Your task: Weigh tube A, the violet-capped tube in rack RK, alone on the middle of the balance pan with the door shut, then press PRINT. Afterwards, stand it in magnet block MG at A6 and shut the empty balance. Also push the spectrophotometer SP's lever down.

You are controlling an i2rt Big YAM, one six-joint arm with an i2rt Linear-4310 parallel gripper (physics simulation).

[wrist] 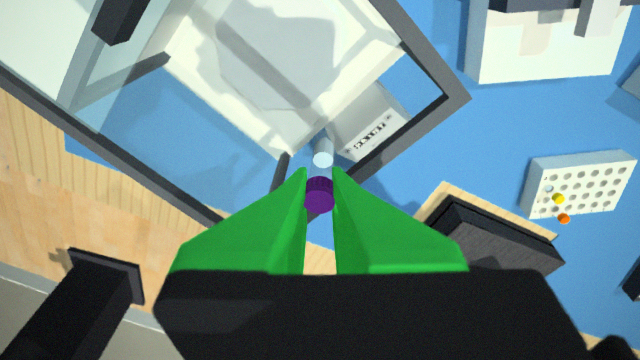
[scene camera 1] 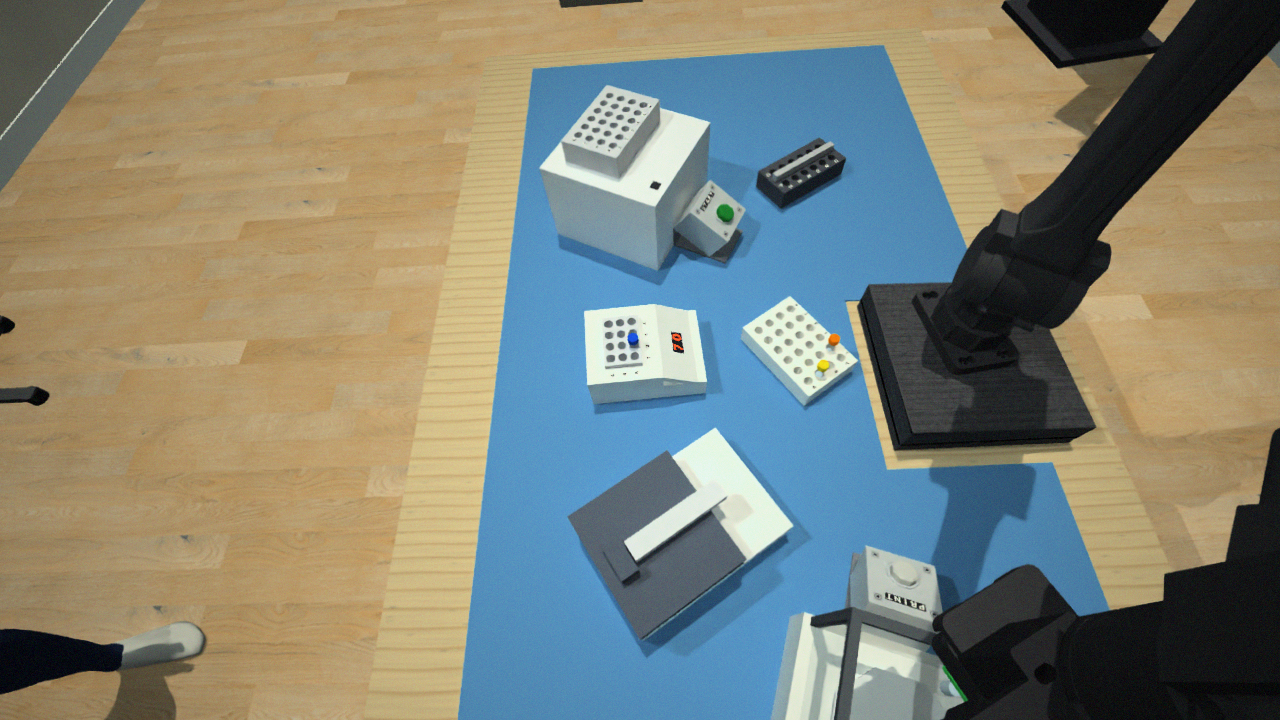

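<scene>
My gripper (wrist: 319, 179) is shut on violet-capped tube A (wrist: 319, 192), gripping it at the cap, clear end pointing away from me. In the wrist view it overlaps the near corner of the balance (scene camera 1: 793, 667) (wrist: 452, 95), beside the PRINT box (scene camera 1: 895, 586) (wrist: 367, 132). A glass pane with a dark handle (wrist: 117, 25) shows at upper left; the door's state is unclear. Rack RK (scene camera 1: 776, 368) (wrist: 526, 187) holds yellow-capped and orange-capped tubes. Magnet block MG (scene camera 1: 802, 163) stands far back. Spectrophotometer SP, apparently the white and dark-grey device (scene camera 1: 626, 501) (wrist: 545, 67), bears a pale lever (scene camera 1: 675, 523); its position is unclear.
A white block with a red display (scene camera 1: 644, 389) holds a blue-capped tube (scene camera 1: 632, 338). A tall white box (scene camera 1: 599, 214) bears a holed rack (scene camera 1: 590, 159) and adjoins a green-button box (scene camera 1: 711, 223). The black arm base (scene camera 1: 1002, 402) (wrist: 500, 245) stands beside rack RK.
</scene>
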